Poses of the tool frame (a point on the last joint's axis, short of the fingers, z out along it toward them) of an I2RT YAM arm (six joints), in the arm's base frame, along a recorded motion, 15 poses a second.
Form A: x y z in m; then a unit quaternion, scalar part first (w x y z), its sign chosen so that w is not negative.
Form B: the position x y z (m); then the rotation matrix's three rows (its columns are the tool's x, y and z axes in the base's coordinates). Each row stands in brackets. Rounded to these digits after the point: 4 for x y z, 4 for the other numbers.
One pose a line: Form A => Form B
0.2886 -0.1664 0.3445 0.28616 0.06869 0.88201 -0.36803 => [0.2886 -0.1664 0.3445], [[-0.8268 0.3318 0.4542], [-0.0895 0.7197 -0.6885], [-0.5554 -0.6099 -0.5653]]
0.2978 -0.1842 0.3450 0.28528 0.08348 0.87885 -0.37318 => [0.2978 -0.1842 0.3450], [[-0.8233 0.3597 0.4391], [-0.0662 0.7075 -0.7036], [-0.5637 -0.6083 -0.5587]]
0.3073 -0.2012 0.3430 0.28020 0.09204 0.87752 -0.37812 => [0.3073 -0.2012 0.3430], [[-0.8260 0.3734 0.4222], [-0.0504 0.6971 -0.7152], [-0.5614 -0.6120 -0.5570]]
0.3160 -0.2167 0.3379 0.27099 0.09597 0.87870 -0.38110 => [0.3160 -0.2167 0.3379], [[-0.8347 0.3752 0.4031], [-0.0379 0.6911 -0.7218], [-0.5494 -0.6177 -0.5627]]
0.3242 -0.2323 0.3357 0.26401 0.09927 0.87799 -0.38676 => [0.3242 -0.2323 0.3357], [[-0.8409 0.3785 0.3868], [-0.0299 0.6811 -0.7316], [-0.5404 -0.6267 -0.5614]]
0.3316 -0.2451 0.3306 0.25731 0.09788 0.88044 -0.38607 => [0.3316 -0.2451 0.3306], [[-0.8484 0.3710 0.3775], [-0.0263 0.6827 -0.7302], [-0.5287 -0.6294 -0.5695]]
